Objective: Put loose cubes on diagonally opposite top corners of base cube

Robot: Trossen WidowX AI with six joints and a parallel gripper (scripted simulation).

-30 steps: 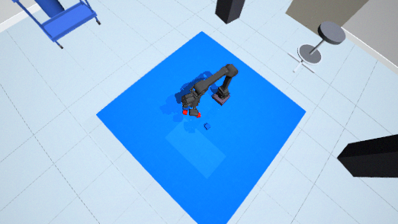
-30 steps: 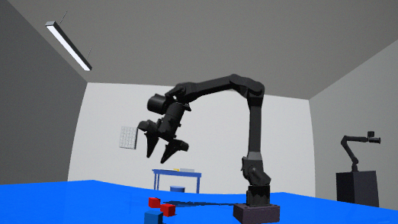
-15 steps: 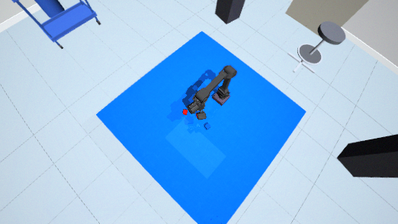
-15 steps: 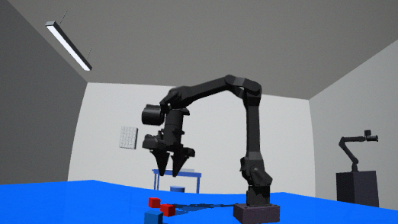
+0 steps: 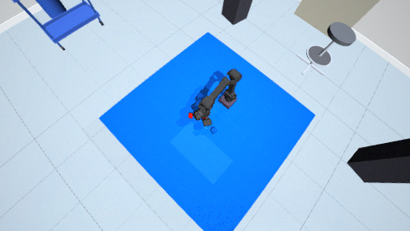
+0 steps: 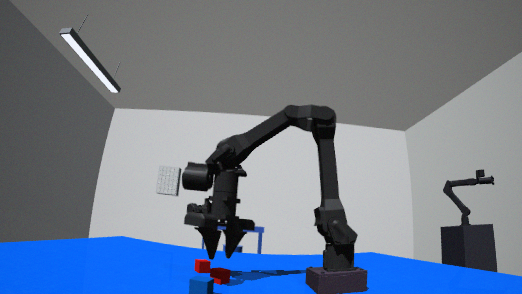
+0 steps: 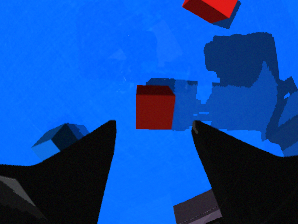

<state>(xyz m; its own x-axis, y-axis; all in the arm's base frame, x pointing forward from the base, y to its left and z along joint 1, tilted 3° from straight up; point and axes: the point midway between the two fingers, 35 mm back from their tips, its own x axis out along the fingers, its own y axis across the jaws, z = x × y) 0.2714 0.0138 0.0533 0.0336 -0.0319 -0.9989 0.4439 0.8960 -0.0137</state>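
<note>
My gripper tip is 120 mm to the right of the blue base cube and 40 mm above it.
</note>
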